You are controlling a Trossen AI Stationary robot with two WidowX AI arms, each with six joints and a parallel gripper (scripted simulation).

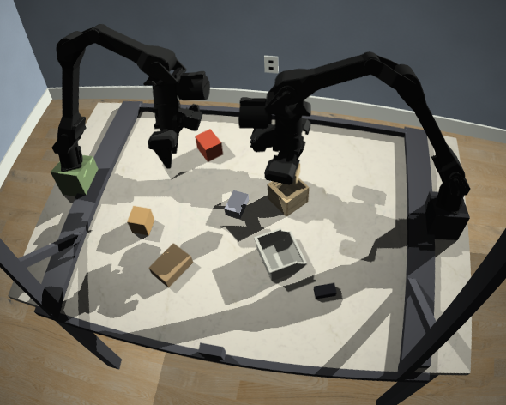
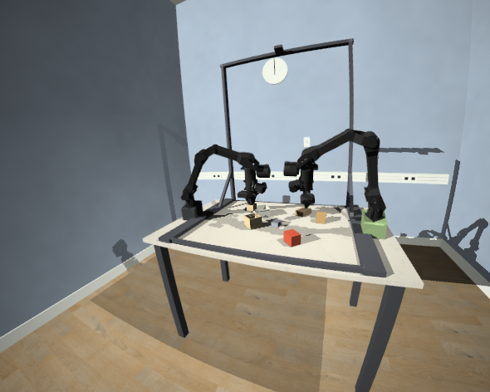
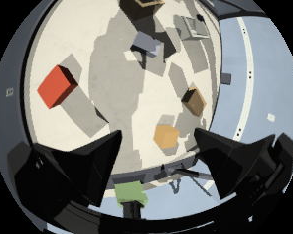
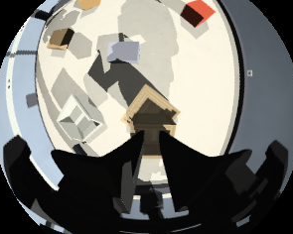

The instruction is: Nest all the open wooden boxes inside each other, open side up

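The small wooden box is 4 cm below my right hand. Round my right hand: large wooden box (13 cm below); then grey-blue cube (14 cm below, 13 cm to the left, 4 cm behind); then grey open tray (17 cm behind, 12 cm below).
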